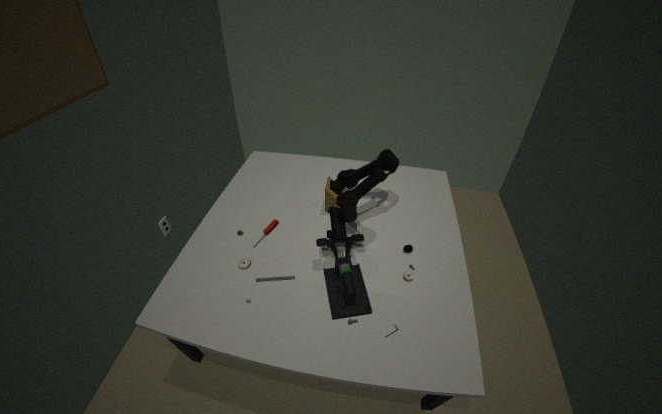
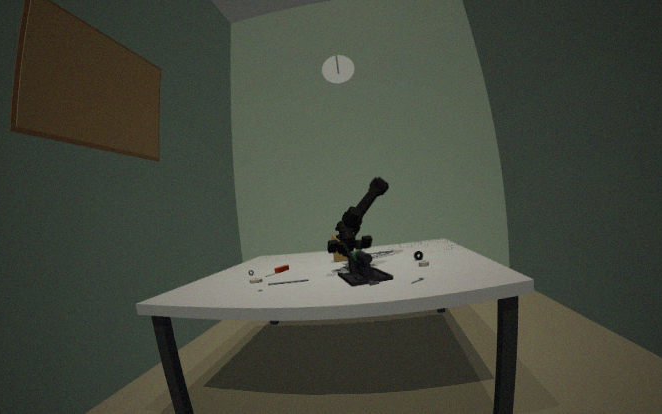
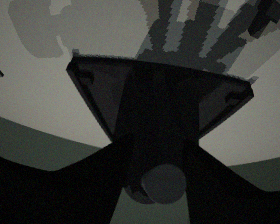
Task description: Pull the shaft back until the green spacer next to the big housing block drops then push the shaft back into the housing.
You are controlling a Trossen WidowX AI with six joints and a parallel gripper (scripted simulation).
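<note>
Now: gripper tip 3 cm short of the shaft, 2 cm below it and 1 cm to the right of it. Round my gripper tip: red-handled screwdriver (36 cm to the right, 18 cm behind, 5 cm below); black ring (29 cm to the left, 10 cm behind, 4 cm below); grey bar (27 cm to the right, 6 cm ahead, 5 cm below).
</note>
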